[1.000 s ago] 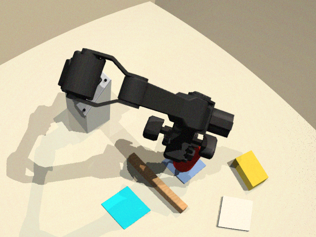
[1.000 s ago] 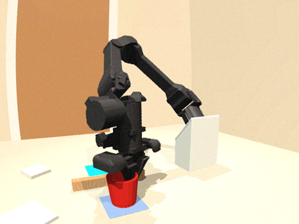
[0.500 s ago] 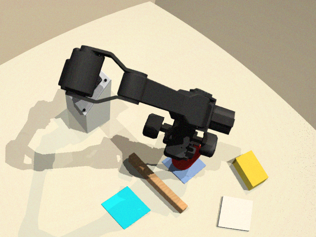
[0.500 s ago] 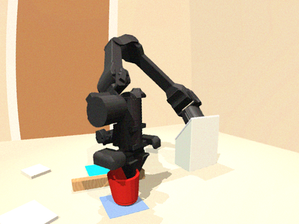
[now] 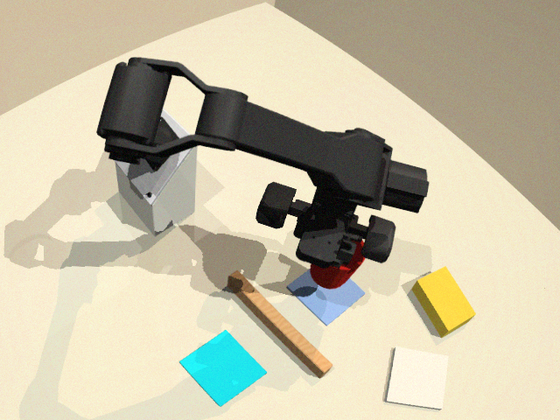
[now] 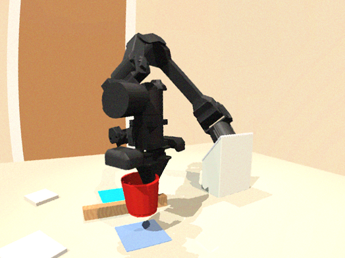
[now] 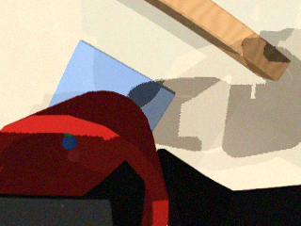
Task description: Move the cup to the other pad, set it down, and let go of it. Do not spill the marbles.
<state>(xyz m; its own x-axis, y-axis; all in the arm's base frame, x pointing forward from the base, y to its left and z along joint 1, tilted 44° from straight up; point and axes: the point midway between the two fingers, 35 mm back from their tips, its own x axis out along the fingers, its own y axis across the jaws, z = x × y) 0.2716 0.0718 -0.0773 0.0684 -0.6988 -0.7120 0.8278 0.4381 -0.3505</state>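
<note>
The cyan pad lies 200 mm to the right of my gripper tip, 100 mm below it and 40 mm ahead of it. From my gripper tip the other things lie so: wooden bar 90 mm to the right, 80 mm below, 40 mm ahead; then red cup 30 mm ahead, 20 mm to the left; then light blue pad 100 mm below, 30 mm ahead, 20 mm to the left.
</note>
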